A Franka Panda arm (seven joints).
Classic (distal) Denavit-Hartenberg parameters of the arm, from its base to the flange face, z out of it. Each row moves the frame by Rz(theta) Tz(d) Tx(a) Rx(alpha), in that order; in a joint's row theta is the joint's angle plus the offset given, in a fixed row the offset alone. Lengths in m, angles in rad.
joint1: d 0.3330; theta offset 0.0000; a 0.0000; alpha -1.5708
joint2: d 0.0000; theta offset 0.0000; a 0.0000; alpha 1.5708
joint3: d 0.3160; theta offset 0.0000; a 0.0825; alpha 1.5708
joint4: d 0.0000; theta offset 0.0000; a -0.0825; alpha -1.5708
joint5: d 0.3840; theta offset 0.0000; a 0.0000; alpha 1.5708
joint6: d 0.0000; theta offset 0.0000; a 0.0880; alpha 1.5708
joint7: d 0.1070; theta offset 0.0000; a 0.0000; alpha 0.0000
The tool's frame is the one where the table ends.
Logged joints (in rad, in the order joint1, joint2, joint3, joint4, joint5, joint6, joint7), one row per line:
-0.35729, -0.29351, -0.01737, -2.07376, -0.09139, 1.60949, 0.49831
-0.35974, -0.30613, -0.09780, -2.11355, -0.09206, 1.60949, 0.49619
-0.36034, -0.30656, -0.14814, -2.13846, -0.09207, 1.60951, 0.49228
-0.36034, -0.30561, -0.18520, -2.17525, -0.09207, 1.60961, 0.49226
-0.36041, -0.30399, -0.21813, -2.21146, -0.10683, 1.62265, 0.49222
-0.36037, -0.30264, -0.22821, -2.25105, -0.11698, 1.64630, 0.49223
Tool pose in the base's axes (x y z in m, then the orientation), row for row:
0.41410, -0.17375, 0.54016, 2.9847, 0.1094, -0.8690
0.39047, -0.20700, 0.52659, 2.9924, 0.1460, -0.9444
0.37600, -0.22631, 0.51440, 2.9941, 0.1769, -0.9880
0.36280, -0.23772, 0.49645, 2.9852, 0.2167, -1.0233
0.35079, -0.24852, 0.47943, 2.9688, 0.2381, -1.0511
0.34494, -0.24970, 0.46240, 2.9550, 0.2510, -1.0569
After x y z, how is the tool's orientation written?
As angles about the fixed x, y, z axes (roll, pitch, yaw), in radians.
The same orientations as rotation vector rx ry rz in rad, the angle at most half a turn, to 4 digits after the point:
2.7586, -1.2658, -0.2512
2.7330, -1.3771, -0.3033
2.7180, -1.4408, -0.3479
2.7023, -1.4872, -0.4109
2.6794, -1.5170, -0.4524
2.6697, -1.5167, -0.4794

